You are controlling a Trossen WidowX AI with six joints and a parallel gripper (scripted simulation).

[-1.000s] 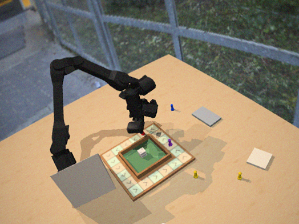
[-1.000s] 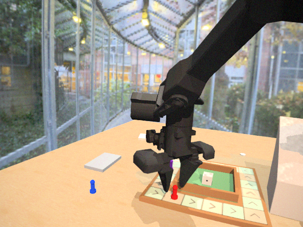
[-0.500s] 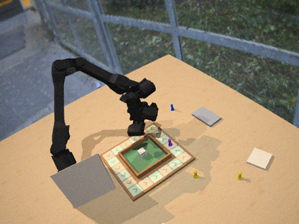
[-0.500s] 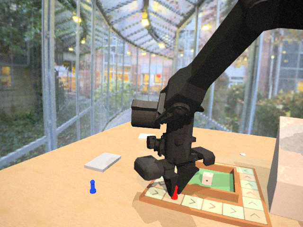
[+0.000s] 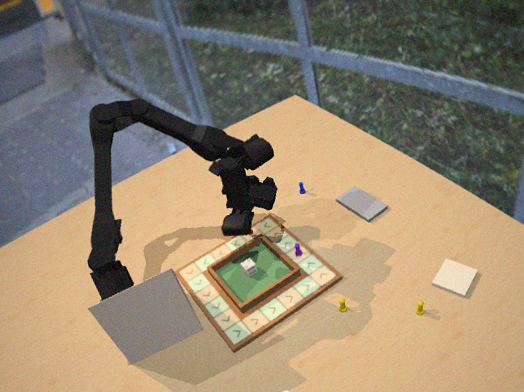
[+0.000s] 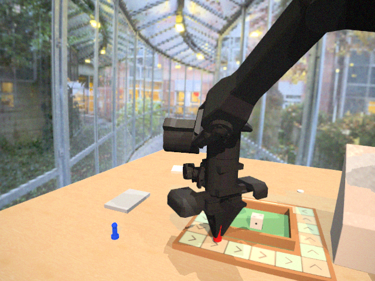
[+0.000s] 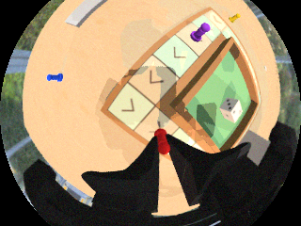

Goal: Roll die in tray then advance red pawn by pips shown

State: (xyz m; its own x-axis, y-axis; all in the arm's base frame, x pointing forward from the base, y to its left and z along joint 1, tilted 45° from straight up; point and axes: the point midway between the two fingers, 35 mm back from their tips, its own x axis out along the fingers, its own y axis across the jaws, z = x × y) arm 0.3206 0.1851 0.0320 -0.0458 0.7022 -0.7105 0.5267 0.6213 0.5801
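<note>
Right now my gripper tip is 11 cm to the left of the white die, 5 cm past it and 1 cm above it. Round my gripper tip: green tray (12 cm to the right, 5 cm behind, 2 cm below); then red pawn (1 cm above); then purple pawn (13 cm to the right, 7 cm ahead).
</note>
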